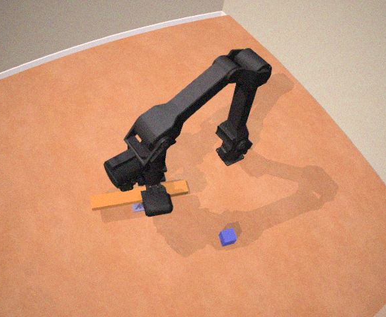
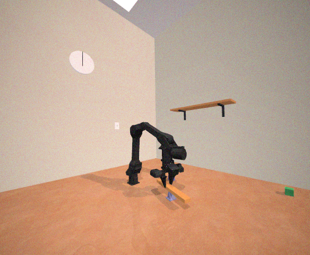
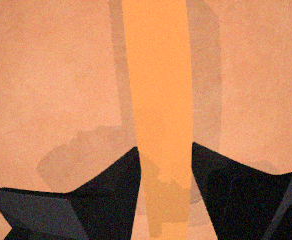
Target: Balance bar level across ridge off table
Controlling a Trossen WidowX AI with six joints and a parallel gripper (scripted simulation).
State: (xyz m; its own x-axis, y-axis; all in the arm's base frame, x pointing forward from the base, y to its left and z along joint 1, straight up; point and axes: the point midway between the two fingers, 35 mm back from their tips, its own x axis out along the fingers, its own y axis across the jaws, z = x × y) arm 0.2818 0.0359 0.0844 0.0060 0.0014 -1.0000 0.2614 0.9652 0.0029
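The orange bar lies 3 cm ahead of my gripper tip and 1 cm to the right of it. From my gripper tip the other things lie so: green cube: 46 cm ahead, 46 cm to the left, 3 cm below; then blue cube: 13 cm behind, 18 cm to the left, 3 cm below.
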